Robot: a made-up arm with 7 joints.
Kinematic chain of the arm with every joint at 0, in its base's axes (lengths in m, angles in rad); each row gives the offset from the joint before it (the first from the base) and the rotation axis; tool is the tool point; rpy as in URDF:
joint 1: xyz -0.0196 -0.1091 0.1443 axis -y
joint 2: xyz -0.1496 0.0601 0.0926 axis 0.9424 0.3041 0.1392
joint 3: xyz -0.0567 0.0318 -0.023 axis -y
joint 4: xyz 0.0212 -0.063 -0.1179 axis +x
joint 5: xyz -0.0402 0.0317 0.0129 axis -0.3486 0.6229 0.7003
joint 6: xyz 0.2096 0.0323 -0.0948 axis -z
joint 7: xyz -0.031 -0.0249 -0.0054 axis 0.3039 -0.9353 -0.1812
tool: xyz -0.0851 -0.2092 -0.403 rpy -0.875 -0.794 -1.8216
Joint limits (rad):
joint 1: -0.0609..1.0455
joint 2: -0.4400..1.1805
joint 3: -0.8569..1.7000
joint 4: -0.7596..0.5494
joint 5: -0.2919..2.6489
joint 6: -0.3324..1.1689
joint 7: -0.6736..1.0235
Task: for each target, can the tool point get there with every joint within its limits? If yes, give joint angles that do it. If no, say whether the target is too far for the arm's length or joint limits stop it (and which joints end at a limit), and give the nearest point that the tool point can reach.
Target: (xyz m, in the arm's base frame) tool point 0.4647 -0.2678 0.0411
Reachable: yes | joints 0.7872 -0.1693 0.3927 0.0204 0.3902 0.1778 0.7127
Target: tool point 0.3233 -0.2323 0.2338
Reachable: yes | joints 0.6700 0.3232 1.3683 0.0835 0.0229 -0.1821 -0.3853
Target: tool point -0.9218 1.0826 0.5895
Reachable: no: too far | nearest point -0.6254 0.5576 0.3757 | short by 0.640 m
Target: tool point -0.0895 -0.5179 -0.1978
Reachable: yes | joints 0.3029 0.2373 0.3937 -0.4319 1.8244 0.6466 0.4732
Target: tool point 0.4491 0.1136 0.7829
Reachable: no: joint limits stop it (at a limit: joint 1, joint 2, joint 3, joint 6, joint 7) | nearest point 0.3505 0.0772 0.6858 | short by 0.143 m
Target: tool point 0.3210 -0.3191 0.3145
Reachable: yes | joints 0.6206 -0.2993 1.2645 0.2020 0.9570 1.0293 0.6035
